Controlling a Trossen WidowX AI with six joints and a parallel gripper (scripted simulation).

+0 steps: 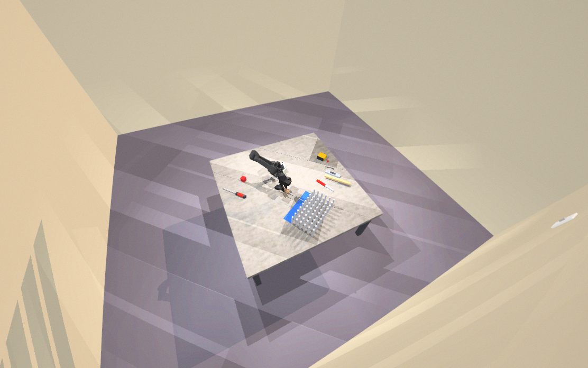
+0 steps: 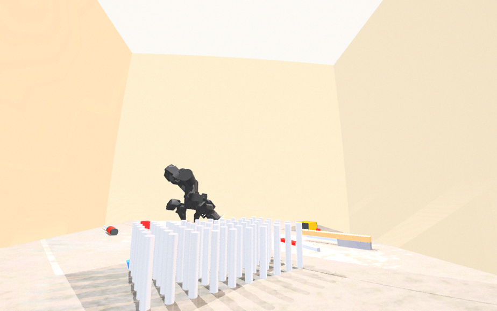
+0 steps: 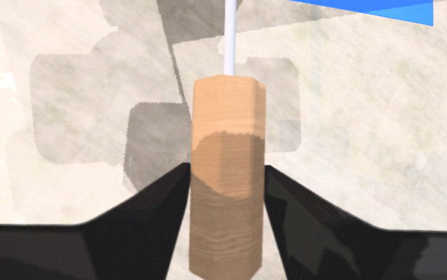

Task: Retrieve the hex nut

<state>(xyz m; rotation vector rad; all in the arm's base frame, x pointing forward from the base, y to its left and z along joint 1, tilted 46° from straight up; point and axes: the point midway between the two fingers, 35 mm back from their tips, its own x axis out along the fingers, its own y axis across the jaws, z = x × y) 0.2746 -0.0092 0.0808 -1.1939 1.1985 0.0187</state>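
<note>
My gripper tip is now 170 mm short of the blue taped strip, 80 mm to the right of it and 50 mm above it. The rest, counted from my gripper tip: red-handled tool (420 mm to the left, 50 mm below, 30 mm ahead); then tool with pale metal rod (80 mm ahead, 60 mm to the left); then red block (340 mm to the right, 290 mm behind, 40 mm below).
</note>
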